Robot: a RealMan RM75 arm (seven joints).
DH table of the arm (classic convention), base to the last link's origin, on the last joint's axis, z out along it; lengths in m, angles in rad. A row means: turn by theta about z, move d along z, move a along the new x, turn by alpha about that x. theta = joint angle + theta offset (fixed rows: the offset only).
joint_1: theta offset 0, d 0.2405, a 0, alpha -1.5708
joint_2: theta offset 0, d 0, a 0, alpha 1.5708
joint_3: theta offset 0, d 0.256, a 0, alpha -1.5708
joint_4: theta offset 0, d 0, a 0, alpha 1.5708
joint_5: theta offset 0, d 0.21, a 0, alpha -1.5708
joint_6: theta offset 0, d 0, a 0, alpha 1.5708
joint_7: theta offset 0, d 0.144, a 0, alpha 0
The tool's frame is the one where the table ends.
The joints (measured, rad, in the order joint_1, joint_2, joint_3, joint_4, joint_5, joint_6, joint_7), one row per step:
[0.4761 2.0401 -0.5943 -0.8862 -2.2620 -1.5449 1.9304]
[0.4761 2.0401 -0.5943 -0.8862 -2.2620 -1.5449 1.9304]
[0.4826 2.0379 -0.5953 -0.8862 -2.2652 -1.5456 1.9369]
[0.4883 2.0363 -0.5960 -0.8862 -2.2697 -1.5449 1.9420]
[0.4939 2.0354 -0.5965 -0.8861 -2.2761 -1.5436 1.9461]
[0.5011 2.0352 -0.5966 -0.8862 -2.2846 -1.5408 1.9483]
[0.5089 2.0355 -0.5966 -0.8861 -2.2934 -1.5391 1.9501]
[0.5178 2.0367 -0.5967 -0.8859 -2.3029 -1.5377 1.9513]
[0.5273 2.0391 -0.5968 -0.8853 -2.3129 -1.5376 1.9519]
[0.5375 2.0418 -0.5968 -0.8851 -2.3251 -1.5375 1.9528]
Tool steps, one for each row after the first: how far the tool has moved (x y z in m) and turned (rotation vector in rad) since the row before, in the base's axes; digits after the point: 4 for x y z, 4 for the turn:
[0.0000 0.0000 0.0000 0.0000 0.0000 0.0000]
[-0.0015 0.0019 0.0006 -0.0027 -0.0017 0.0004]
[-0.0011 0.0016 0.0004 -0.0022 -0.0034 -0.0001]
[-0.0009 0.0015 0.0001 -0.0028 -0.0048 -0.0002]
[-0.0012 0.0020 -0.0001 -0.0024 -0.0074 0.0020]
[-0.0015 0.0019 -0.0004 -0.0036 -0.0067 0.0031]
[-0.0019 0.0021 -0.0009 -0.0047 -0.0066 0.0046]
[-0.0024 0.0019 -0.0015 -0.0068 -0.0054 0.0058]
[-0.0024 0.0020 -0.0016 -0.0078 -0.0071 0.0058]

